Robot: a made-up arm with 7 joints.
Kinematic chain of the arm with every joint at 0, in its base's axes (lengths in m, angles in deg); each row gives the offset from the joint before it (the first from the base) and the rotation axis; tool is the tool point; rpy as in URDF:
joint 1: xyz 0 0 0.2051 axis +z
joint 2: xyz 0 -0.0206 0.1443 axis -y
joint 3: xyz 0 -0.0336 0.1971 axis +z
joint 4: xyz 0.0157 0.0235 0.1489 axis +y
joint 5: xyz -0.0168 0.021 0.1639 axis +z
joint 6: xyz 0 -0.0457 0.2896 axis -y
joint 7: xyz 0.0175 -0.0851 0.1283 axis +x
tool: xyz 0 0 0 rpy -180 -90 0
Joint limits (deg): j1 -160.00..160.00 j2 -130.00..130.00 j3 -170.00..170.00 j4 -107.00..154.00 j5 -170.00..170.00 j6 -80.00..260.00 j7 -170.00..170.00
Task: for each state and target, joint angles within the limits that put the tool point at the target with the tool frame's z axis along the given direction. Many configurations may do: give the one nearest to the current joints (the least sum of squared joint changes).
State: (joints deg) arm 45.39 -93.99 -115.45 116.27 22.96 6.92 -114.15
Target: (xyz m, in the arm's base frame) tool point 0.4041 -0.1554 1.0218 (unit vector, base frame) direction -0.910 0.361 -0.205
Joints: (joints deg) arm 10.32 -70.11 -149.77 68.33 -34.29 -28.98 -114.15
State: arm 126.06 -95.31 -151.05 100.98 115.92 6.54 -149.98
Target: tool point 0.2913 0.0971 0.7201 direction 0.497 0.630 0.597
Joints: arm 127.58 -83.95 -162.38 123.73 138.78 30.45 -149.98
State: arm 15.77 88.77 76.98 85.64 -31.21 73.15 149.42
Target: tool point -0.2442 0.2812 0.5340 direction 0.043 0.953 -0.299
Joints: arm 40.11 54.65 78.23 138.74 -11.77 94.34 149.42
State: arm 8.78 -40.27 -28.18 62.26 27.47 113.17 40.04
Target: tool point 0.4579 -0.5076 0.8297 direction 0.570 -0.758 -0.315
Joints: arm -7.22 -29.06 -47.33 63.18 10.54 65.44 40.04
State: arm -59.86 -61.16 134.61 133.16 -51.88 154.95 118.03
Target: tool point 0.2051 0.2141 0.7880 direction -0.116 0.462 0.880
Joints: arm -27.90 -41.07 125.84 108.92 -33.93 144.75 118.03
